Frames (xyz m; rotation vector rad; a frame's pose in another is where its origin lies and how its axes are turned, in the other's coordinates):
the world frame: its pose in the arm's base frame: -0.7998 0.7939 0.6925 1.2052 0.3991 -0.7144
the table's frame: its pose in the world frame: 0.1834 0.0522 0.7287 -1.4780 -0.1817 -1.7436
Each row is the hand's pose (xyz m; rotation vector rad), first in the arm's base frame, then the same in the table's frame.
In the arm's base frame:
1: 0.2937 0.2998 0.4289 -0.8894 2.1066 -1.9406
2: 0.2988 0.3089 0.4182 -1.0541 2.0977 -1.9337
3: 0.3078 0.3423 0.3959 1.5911 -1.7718 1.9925
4: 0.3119 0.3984 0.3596 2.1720 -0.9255 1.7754
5: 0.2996 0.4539 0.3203 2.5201 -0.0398 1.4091
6: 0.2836 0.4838 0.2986 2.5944 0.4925 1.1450
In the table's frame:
1: -0.5695 0.4918 0.8037 -0.2526 0.6366 -0.3083
2: -0.5790 0.5033 0.8045 -0.3103 0.5851 -0.3952
3: -0.6115 0.5279 0.7990 -0.3579 0.3775 -0.7825
4: -0.6619 0.5675 0.7796 -0.3615 -0.0551 -1.3650
5: -0.7052 0.6090 0.7452 -0.3018 -0.5907 -1.8596
6: -0.7248 0.6314 0.7181 -0.2206 -0.9426 -2.1121

